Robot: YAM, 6 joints.
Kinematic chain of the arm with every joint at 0, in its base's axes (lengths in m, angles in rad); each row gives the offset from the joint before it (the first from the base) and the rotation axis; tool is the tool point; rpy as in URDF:
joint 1: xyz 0 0 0.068 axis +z
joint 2: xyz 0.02 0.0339 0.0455 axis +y
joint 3: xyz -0.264 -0.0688 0 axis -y
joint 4: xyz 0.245 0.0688 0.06 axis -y
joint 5: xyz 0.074 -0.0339 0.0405 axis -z
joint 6: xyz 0.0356 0 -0.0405 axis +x
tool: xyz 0 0 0 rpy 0 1.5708 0
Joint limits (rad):
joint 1: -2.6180..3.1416
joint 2: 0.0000..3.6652
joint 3: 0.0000..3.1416
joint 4: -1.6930..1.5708
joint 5: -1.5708..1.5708
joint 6: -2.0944..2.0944
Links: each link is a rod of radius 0.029 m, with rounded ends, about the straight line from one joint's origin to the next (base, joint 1, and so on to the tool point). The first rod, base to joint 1, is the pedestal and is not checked.
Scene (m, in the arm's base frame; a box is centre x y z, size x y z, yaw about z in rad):
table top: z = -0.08
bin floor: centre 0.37 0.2 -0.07 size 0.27 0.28 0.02 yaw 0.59
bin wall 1: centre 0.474 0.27 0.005 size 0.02 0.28 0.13 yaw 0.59
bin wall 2: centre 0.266 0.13 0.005 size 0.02 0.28 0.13 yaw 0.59
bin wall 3: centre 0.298 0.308 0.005 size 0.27 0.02 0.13 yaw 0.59
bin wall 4: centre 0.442 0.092 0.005 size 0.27 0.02 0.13 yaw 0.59
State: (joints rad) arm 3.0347 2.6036 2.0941 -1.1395 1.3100 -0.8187
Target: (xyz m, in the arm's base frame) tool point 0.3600 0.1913 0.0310
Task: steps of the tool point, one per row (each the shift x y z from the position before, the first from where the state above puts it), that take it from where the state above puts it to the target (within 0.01 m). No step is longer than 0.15 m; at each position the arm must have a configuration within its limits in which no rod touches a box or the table.
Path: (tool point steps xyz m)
1: 0.0478 0.1228 0.0092
2: 0.0784 0.1035 0.0092
3: 0.1022 0.0767 0.0089
4: 0.1173 0.0449 0.0087
5: 0.1228 0.0108 0.0086
6: 0.1189 -0.0230 0.0083
7: 0.1057 -0.0537 0.0081
8: 0.0851 -0.0792 0.0079
9: 0.0587 -0.0973 0.0076
10: 0.0056 0.0036 -0.0720
11: -0.0056 -0.0036 -0.0722

